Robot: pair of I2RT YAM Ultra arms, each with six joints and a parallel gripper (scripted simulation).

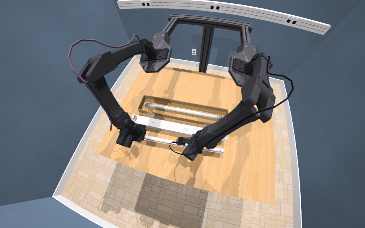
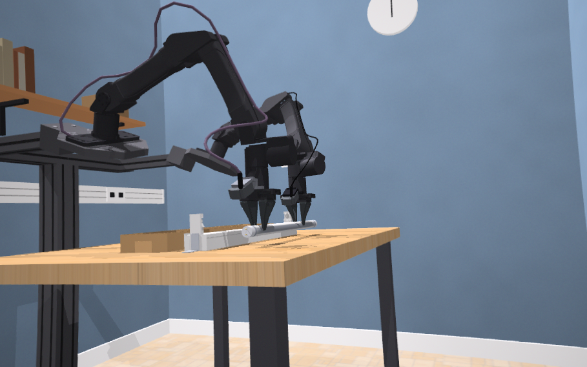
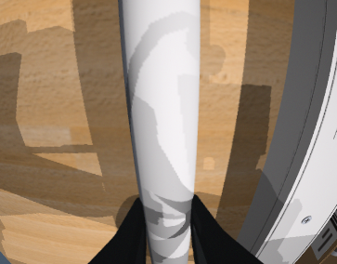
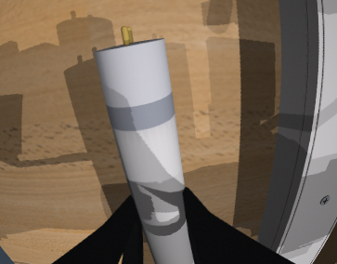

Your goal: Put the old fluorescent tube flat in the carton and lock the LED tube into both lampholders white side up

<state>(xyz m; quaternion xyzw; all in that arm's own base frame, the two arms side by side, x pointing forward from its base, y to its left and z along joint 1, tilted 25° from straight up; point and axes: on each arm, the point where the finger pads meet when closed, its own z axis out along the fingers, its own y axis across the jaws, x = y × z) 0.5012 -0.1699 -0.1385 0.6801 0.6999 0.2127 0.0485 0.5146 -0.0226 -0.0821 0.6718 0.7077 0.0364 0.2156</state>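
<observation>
My left gripper is now 12 cm to the left of the LED tube, 1 cm short of it and 1 cm above it. Also, from my left hand: light fixture (14 cm to the right, 10 cm behind, 1 cm above); brown carton (23 cm behind, 14 cm to the right, 2 cm below); old fluorescent tube (23 cm behind, 14 cm to the right, 3 cm below).
</observation>
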